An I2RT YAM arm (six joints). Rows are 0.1 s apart.
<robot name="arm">
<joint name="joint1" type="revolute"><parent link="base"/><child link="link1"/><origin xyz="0 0 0.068" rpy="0 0 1.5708"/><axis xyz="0 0 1"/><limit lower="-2.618" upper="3.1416"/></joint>
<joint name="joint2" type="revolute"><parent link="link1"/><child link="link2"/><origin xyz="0.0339 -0.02 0.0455" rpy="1.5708 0 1.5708"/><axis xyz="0 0 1"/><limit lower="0" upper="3.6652"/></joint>
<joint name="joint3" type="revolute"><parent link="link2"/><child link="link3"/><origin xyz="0.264 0 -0.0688" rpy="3.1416 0 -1.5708"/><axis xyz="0 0 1"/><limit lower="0" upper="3.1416"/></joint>
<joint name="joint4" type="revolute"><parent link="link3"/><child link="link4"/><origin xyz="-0.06 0.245 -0.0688" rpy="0 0 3.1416"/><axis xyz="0 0 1"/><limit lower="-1.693" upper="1.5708"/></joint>
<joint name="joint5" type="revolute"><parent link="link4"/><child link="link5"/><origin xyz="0.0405 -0.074 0.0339" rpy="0 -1.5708 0"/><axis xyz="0 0 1"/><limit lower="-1.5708" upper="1.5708"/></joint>
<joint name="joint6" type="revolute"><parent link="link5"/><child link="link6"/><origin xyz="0 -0.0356 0.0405" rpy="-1.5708 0 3.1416"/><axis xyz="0 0 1"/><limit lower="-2.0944" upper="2.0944"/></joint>
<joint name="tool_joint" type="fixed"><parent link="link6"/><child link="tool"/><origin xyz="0 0 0" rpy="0 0 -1.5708"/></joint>
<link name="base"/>
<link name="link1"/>
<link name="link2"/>
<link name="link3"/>
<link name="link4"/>
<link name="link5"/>
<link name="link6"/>
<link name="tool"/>
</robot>
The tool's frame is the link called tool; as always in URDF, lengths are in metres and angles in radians.
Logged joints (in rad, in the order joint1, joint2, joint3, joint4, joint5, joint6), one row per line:
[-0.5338, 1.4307, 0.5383, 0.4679, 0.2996, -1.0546]
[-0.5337, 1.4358, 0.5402, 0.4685, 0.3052, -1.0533]
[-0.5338, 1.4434, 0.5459, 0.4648, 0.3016, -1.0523]
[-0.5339, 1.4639, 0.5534, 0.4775, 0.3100, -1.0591]
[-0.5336, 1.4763, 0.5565, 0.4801, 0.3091, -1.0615]
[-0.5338, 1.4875, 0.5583, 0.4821, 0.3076, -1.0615]
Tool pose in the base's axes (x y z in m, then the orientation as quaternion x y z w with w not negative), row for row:
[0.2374, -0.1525, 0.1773, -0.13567, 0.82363, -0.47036, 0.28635]
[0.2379, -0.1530, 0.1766, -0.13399, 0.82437, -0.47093, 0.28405]
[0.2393, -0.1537, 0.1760, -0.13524, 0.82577, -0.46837, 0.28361]
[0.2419, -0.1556, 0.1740, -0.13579, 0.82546, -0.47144, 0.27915]
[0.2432, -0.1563, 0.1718, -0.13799, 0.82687, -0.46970, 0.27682]
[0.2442, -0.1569, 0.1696, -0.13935, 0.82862, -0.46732, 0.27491]
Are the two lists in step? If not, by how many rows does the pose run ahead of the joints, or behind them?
They are in step.
